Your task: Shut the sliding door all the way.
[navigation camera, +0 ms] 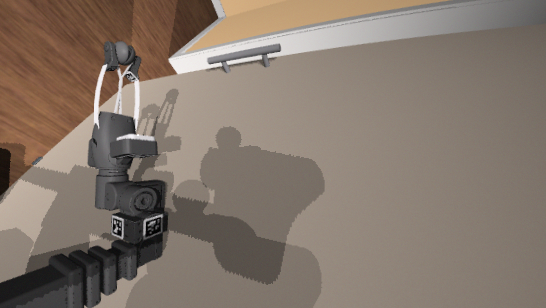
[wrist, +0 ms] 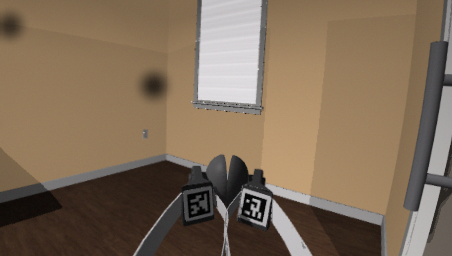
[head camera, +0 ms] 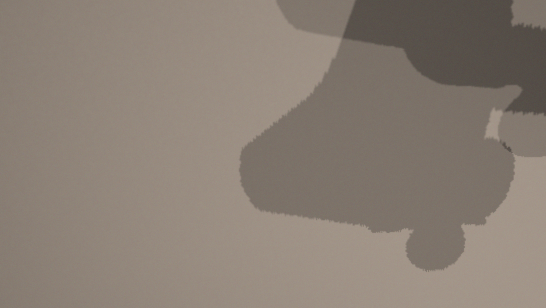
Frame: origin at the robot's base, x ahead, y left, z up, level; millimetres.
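Seen in the pictures: gripper, between the fingertips: (navigation camera: pixel 124 43) (wrist: pixel 226 172).
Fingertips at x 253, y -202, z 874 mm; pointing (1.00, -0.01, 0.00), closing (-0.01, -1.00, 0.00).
Observation:
A point is followed by its place in that frame.
The sliding door (head camera: pixel 125 150) @(z 1310, x 10, y -332 mm) (navigation camera: pixel 425 150) @(z 1395, x 83, y -383 mm) is a large flat taupe panel; it fills the head view, with the robot's shadow on it. Its grey bar handle (navigation camera: pixel 245 54) @(z 922, x 425, y -553 mm) (wrist: pixel 429 125) @(z 907, x 423, y -555 mm) shows at the top of the navigation view and along the right side of the wrist view. The door's edge meets a white frame strip (navigation camera: pixel 350 32) @(z 1299, x 733, y -964 mm) in the navigation view, and no gap shows between them there. My gripper (navigation camera: pixel 120 52) @(z 874, x 253, y -202 mm) (wrist: pixel 226 172) @(z 874, x 253, y -202 mm) is shut and empty, its fingertips together. It is to the left of the handle in both views, apart from it.
Dark wood floor (navigation camera: pixel 65 60) @(z 0, x 476, y -377 mm) (wrist: pixel 115 220) @(z 0, x 1478, y 560 mm) lies beyond the gripper. Tan walls (wrist: pixel 90 100) @(z 819, x 2191, y 1150 mm) with white baseboards (wrist: pixel 100 176) @(z 9, x 2231, y 1105 mm) and a window with white blinds (wrist: pixel 230 55) @(z 1335, x 2415, y -224 mm) show in the wrist view. The telescoping arm (navigation camera: pixel 30 290) @(z 980, x -82, y -82 mm) enters at the navigation view's lower left, in front of the door.

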